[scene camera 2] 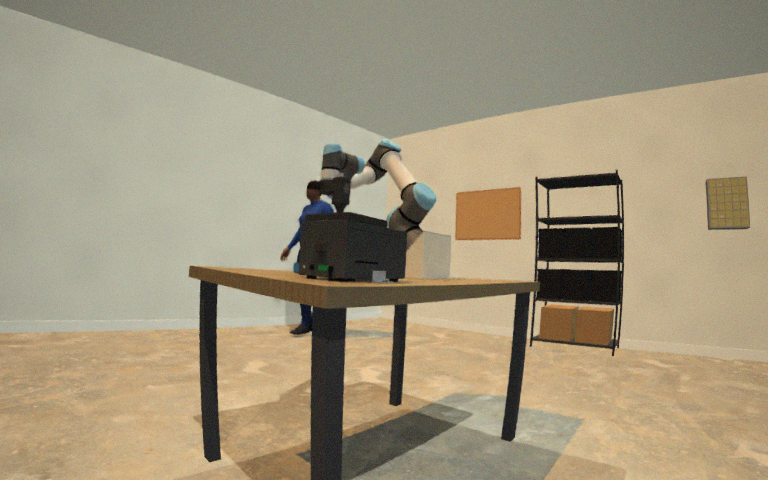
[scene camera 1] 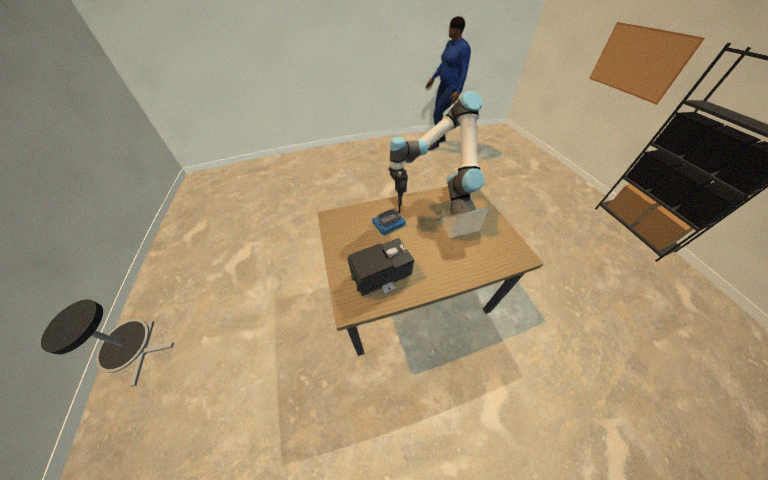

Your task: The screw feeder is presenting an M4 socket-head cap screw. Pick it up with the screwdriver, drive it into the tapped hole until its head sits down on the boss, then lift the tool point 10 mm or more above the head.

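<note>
The black screw feeder (scene camera 1: 368, 267) (scene camera 2: 373, 249) stands on the table, with a pale round part on its top. Behind it in scene camera 1 lies a blue fixture (scene camera 1: 389, 227) with a grey block (scene camera 1: 388, 216) on top. My screwdriver (scene camera 1: 399, 210) (scene camera 2: 339, 195) points straight down. In scene camera 1 its tip shows at the back right edge of the grey block; whether it touches cannot be told. In scene camera 2 the feeder hides the tip and most of the fixture. The screw and the tapped hole are too small to make out, so whether the bit holds a screw cannot be told.
A pale upright panel (scene camera 1: 468, 224) (scene camera 2: 437, 257) stands by the arm's base on the wooden table (scene camera 1: 453, 277) (scene camera 2: 419, 295). A person (scene camera 1: 454, 62) (scene camera 2: 315, 209) in blue stands behind the table. A black shelf rack (scene camera 2: 620, 243) stands by the wall, and a stool (scene camera 1: 72, 328) at the left.
</note>
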